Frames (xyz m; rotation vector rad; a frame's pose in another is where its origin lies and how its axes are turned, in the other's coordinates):
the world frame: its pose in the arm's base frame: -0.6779 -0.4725 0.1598 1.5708 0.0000 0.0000
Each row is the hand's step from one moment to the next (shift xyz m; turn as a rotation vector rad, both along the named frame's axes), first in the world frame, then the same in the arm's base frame.
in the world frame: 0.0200 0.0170 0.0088 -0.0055 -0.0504 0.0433
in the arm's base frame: 0.0200 -0.0088 0.0170 -0.0055 -0.0433 -0.0504
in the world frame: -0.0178 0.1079 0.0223 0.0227 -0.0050 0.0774
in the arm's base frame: -0.0178 -0.0223 0.1079 0.0227 -0.0774 -0.0050
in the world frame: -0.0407 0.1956 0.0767 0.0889 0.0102 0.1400
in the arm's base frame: -0.0407 -0.0767 0.1956 0.0889 -0.1400 0.0102
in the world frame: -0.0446 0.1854 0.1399 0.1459 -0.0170 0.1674
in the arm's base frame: -0.0446 -0.1399 0.1854 0.1459 -0.1674 -0.0170
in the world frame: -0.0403 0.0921 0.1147 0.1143 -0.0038 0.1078
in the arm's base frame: -0.0403 -0.1147 0.0921 0.1143 -0.1078 -0.0038
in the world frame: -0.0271 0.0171 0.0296 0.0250 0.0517 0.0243
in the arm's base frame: -0.0271 -0.0296 0.0171 0.0250 -0.0243 0.0517
